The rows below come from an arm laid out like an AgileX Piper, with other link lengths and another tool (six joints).
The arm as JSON. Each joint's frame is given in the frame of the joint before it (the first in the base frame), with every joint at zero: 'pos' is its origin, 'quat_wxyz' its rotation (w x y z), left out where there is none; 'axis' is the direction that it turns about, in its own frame. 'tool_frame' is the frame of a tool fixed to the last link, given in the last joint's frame.
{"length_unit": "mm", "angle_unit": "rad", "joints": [
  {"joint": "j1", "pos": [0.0, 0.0, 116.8], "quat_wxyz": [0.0, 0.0, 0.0, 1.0], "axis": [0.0, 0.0, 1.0]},
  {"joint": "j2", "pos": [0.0, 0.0, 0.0], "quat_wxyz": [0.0, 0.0, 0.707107, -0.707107], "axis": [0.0, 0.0, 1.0]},
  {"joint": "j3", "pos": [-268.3, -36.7, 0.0], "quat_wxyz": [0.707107, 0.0, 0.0, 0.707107], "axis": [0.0, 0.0, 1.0]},
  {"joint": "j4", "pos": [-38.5, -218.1, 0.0], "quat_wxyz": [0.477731, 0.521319, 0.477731, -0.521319], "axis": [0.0, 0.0, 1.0]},
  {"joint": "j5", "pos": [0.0, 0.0, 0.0], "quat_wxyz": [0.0, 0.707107, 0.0, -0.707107], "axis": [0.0, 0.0, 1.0]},
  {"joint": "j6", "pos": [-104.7, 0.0, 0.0], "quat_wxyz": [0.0, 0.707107, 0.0, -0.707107], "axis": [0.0, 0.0, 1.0]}
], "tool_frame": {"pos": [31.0, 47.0, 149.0], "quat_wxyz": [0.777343, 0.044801, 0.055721, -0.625]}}
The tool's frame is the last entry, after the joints.
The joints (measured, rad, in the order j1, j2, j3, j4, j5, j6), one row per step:
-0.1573, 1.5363, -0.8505, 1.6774, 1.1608, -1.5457
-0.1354, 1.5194, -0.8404, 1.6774, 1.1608, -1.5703
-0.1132, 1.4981, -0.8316, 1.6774, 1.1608, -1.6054
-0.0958, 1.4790, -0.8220, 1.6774, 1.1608, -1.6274
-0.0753, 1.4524, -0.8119, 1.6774, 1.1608, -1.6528
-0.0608, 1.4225, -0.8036, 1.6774, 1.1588, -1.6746
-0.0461, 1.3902, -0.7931, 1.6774, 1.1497, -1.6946
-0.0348, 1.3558, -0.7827, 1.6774, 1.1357, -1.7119
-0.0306, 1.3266, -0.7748, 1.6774, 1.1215, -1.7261
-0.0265, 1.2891, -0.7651, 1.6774, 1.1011, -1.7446
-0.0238, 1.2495, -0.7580, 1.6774, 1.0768, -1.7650
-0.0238, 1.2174, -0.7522, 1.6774, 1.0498, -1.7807
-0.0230, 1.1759, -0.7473, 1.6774, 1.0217, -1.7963
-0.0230, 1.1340, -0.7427, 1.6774, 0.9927, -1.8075
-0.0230, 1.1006, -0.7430, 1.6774, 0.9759, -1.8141
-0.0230, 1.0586, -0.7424, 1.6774, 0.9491, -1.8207
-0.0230, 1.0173, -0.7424, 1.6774, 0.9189, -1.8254
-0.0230, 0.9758, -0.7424, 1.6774, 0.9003, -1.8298
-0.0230, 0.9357, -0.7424, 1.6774, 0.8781, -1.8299
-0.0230, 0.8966, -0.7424, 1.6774, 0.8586, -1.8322
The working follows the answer.
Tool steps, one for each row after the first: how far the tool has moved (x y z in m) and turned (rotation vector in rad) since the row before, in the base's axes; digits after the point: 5 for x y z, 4 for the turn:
-0.00585, 0.00723, 0.00235, -0.0136, -0.0275, 0.0254
-0.00563, 0.00688, 0.00410, -0.0190, -0.0425, 0.0271
-0.00552, 0.00550, 0.00315, -0.0116, -0.0285, 0.0204
-0.00680, 0.00634, 0.00527, -0.0132, -0.0387, 0.0238
-0.00560, 0.00406, 0.00648, -0.0124, -0.0405, 0.0155
-0.00528, 0.00306, 0.00558, -0.0146, -0.0383, 0.0092
-0.00418, 0.00125, 0.00559, -0.0153, -0.0376, 0.0010
-0.00198, -0.00101, 0.00477, -0.0135, -0.0321, -0.0068
-0.00195, -0.00212, 0.00606, -0.0182, -0.0416, -0.0122
-0.00091, -0.00332, 0.00728, -0.0205, -0.0474, -0.0173
0.00075, -0.00463, 0.00531, -0.0187, -0.0366, -0.0233
-0.00056, -0.00471, 0.00850, -0.0189, -0.0465, -0.0239
-0.00084, -0.00517, 0.00873, -0.0161, -0.0433, -0.0264
-0.00171, -0.00305, 0.00896, -0.0093, -0.0372, -0.0155
-0.00181, -0.00490, 0.01057, -0.0114, -0.0437, -0.0254
-0.00167, -0.00563, 0.01050, -0.0100, -0.0416, -0.0292
-0.00416, -0.00352, 0.01123, -0.0068, -0.0428, -0.0182
-0.00396, -0.00416, 0.01050, -0.0037, -0.0377, -0.0219
-0.00460, -0.00376, 0.01038, -0.0041, -0.0387, -0.0194

Tool pose at each row, in the base's axes (x y z in m, rotation vector in rad; rounded; the steps above come from the unrounded poses):
0.34452, 0.17278, 0.18567, -1.7294, -0.0744, -1.0695
0.33868, 0.18001, 0.18802, -1.7218, -0.1209, -1.0766
0.33305, 0.18689, 0.19212, -1.7101, -0.1812, -1.0955
0.32753, 0.19239, 0.19526, -1.7000, -0.2229, -1.1062
0.32073, 0.19873, 0.20053, -1.6846, -0.2747, -1.1229
0.31513, 0.20279, 0.20701, -1.6694, -0.3204, -1.1470
0.30985, 0.20586, 0.21260, -1.6586, -0.3610, -1.1734
0.30567, 0.20710, 0.21819, -1.6511, -0.3953, -1.2051
0.30369, 0.20609, 0.22296, -1.6476, -0.4190, -1.2377
0.30174, 0.20397, 0.22902, -1.6442, -0.4477, -1.2825
0.30083, 0.20065, 0.23631, -1.6407, -0.4778, -1.3360
0.30158, 0.19602, 0.24162, -1.6440, -0.4956, -1.3846
0.30102, 0.19131, 0.25012, -1.6408, -0.5190, -1.4425
0.30018, 0.18614, 0.25885, -1.6377, -0.5364, -1.4996
0.29847, 0.18309, 0.26781, -1.6273, -0.5529, -1.5436
0.29666, 0.17819, 0.27838, -1.6182, -0.5674, -1.6007
0.29499, 0.17256, 0.28888, -1.6105, -0.5767, -1.6587
0.29083, 0.16904, 0.30011, -1.5928, -0.5916, -1.7099
0.28687, 0.16488, 0.31062, -1.5780, -0.5982, -1.7593
0.28228, 0.16112, 0.32099, -1.5605, -0.6073, -1.8077

